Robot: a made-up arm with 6 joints. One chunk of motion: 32 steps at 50 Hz.
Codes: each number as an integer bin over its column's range. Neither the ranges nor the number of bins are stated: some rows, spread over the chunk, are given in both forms.
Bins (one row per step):
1: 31 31 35 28 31 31
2: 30 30 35 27 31 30
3: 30 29 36 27 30 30
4: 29 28 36 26 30 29
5: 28 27 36 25 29 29
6: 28 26 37 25 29 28
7: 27 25 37 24 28 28
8: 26 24 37 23 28 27
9: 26 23 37 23 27 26
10: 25 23 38 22 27 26
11: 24 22 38 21 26 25
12: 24 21 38 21 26 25
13: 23 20 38 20 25 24
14: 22 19 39 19 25 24
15: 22 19 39 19 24 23
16: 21 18 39 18 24 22
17: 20 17 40 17 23 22
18: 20 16 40 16 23 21
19: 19 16 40 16 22 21
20: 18 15 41 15 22 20
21: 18 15 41 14 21 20
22: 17 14 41 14 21 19
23: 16 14 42 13 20 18
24: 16 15 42 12 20 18
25: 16 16 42 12 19 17
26: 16 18 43 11 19 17
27: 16 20 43 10 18 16
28: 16 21 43 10 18 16
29: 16 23 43 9 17 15
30: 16 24 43 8 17 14
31: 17 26 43 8 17 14
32: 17 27 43 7 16 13
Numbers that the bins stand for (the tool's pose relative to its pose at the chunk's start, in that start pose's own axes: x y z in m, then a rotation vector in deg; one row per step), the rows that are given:
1: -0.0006 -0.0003 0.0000 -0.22 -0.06 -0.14
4: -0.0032 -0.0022 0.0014 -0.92 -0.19 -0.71
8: -0.0070 -0.0048 0.0029 -1.97 -0.44 -1.29
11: -0.0095 -0.0060 0.0043 -2.67 -0.70 -1.86
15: -0.0121 -0.0079 0.0057 -3.37 -0.95 -2.43
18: -0.0146 -0.0098 0.0071 -4.41 -1.08 -3.00
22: -0.0184 -0.0111 0.0086 -5.11 -1.33 -3.57
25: -0.0197 -0.0098 0.0100 -5.81 -1.59 -4.14
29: -0.0197 -0.0054 0.0114 -6.86 -1.84 -4.71
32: -0.0184 -0.0029 0.0114 -7.56 -1.97 -5.29
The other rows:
2: -0.0019 -0.0010 0.0000 -0.57 -0.06 -0.43
3: -0.0019 -0.0016 0.0014 -0.57 -0.19 -0.43
5: -0.0044 -0.0029 0.0014 -1.27 -0.32 -0.71
6: -0.0044 -0.0035 0.0029 -1.27 -0.32 -1.00
7: -0.0057 -0.0041 0.0029 -1.62 -0.44 -1.00
9: -0.0070 -0.0054 0.0029 -1.97 -0.57 -1.57
10: -0.0083 -0.0054 0.0043 -2.32 -0.57 -1.57
12: -0.0095 -0.0067 0.0043 -2.67 -0.70 -1.86
13: -0.0108 -0.0073 0.0043 -3.02 -0.83 -2.14
14: -0.0121 -0.0079 0.0057 -3.37 -0.83 -2.14
16: -0.0133 -0.0086 0.0057 -3.71 -0.95 -2.71
17: -0.0146 -0.0092 0.0071 -4.06 -1.08 -2.71
19: -0.0159 -0.0098 0.0071 -4.41 -1.21 -3.00
20: -0.0171 -0.0105 0.0086 -4.76 -1.21 -3.29
21: -0.0171 -0.0105 0.0086 -5.11 -1.33 -3.29
23: -0.0197 -0.0111 0.0100 -5.46 -1.46 -3.86
24: -0.0197 -0.0105 0.0100 -5.81 -1.46 -3.86
26: -0.0197 -0.0086 0.0114 -6.16 -1.59 -4.14
27: -0.0197 -0.0073 0.0114 -6.51 -1.71 -4.43
28: -0.0197 -0.0067 0.0114 -6.51 -1.71 -4.43
30: -0.0197 -0.0048 0.0114 -7.21 -1.84 -5.00
31: -0.0184 -0.0035 0.0114 -7.21 -1.84 -5.00

